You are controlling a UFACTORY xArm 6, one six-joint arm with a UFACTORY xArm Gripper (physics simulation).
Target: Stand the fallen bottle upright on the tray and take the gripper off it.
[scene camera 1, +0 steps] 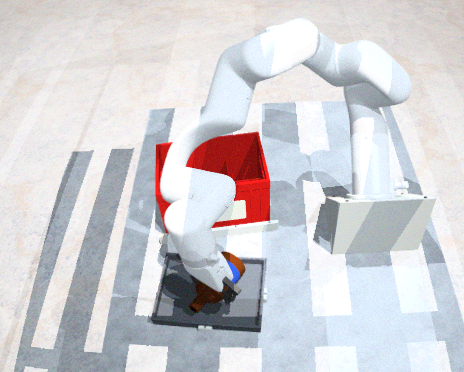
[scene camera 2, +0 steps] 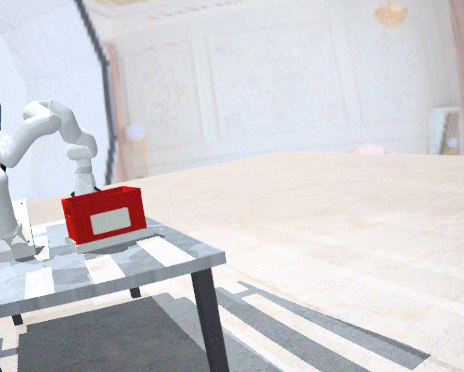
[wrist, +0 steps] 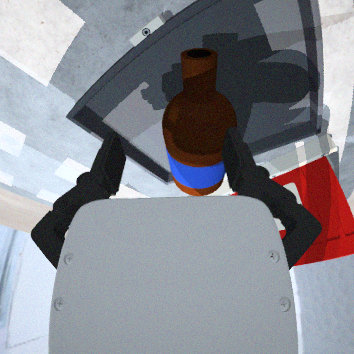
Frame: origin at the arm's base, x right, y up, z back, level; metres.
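Seen in the pictures: gripper, between the fingertips: (scene camera 1: 215, 289) (wrist: 171, 141); arm's base, origin of its link: (scene camera 1: 371, 197) (scene camera 2: 6, 225).
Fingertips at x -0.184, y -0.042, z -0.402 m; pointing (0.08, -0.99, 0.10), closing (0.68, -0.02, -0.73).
Note:
Pixels of each thing's top centre, then the offset from my fingertips to it.
- brown bottle, centre of its top: (wrist: 201, 159) (scene camera 1: 211, 276) dx +0.032, dy +0.004, dz -0.005 m
- red crate, centre of its top: (wrist: 281, 266) (scene camera 1: 209, 161) (scene camera 2: 98, 194) dx +0.310, dy +0.100, dz +0.013 m
The brown bottle (scene camera 1: 207, 296) (wrist: 199, 117) with a blue band lies on its side on the dark tray (scene camera 1: 175, 324) (wrist: 150, 169). Its neck points to the front left in scene camera 1, and the arm covers part of its body there. My gripper (wrist: 171, 141) is open, low over the tray, with its fingers spread around the bottle's body in the wrist view. The bottle is nearer the right finger there, and I cannot tell whether they touch. The bottle and tray do not show in scene camera 2, where the crate hides most of the gripper.
A red crate (scene camera 1: 262, 202) (scene camera 2: 137, 210) (wrist: 322, 200) with a white label stands right behind the tray, under the arm. The arm's pale base block (scene camera 1: 382, 227) stands to the right in scene camera 1. The table (scene camera 2: 207, 259) has a front corner near the crate in scene camera 2.

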